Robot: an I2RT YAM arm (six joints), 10 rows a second.
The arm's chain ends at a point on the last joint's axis. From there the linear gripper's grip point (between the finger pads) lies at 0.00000 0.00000 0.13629 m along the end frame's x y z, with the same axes.
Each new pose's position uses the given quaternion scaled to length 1; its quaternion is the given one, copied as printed.
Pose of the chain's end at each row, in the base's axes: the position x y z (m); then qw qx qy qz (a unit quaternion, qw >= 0):
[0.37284 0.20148 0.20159 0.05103 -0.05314 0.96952 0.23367]
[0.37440 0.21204 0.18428 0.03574 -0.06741 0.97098 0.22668]
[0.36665 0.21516 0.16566 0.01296 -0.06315 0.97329 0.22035]
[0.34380 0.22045 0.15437 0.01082 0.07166 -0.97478 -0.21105]
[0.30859 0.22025 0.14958 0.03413 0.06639 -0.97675 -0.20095]
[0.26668 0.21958 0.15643 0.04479 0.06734 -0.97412 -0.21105]
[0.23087 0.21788 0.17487 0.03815 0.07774 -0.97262 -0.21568]
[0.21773 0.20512 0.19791 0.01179 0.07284 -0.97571 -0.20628]
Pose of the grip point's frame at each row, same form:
[0.38294 0.26397 0.08089 0.05103 -0.05314 0.96952 0.23367]
[0.37969 0.27269 0.06234 0.03574 -0.06741 0.97098 0.22668]
[0.36630 0.27384 0.04265 0.01296 -0.06315 0.97329 0.22035]
[0.33680 0.27632 0.03025 0.01082 0.07166 -0.97478 -0.21105]
[0.29587 0.27313 0.02461 0.03413 0.06639 -0.97675 -0.20095]
[0.25091 0.27480 0.03283 0.04479 0.06734 -0.97412 -0.21105]
[0.21619 0.27425 0.05166 0.03815 0.07774 -0.97262 -0.21568]
[0.21050 0.25975 0.07326 0.01179 0.07284 -0.97571 -0.20628]

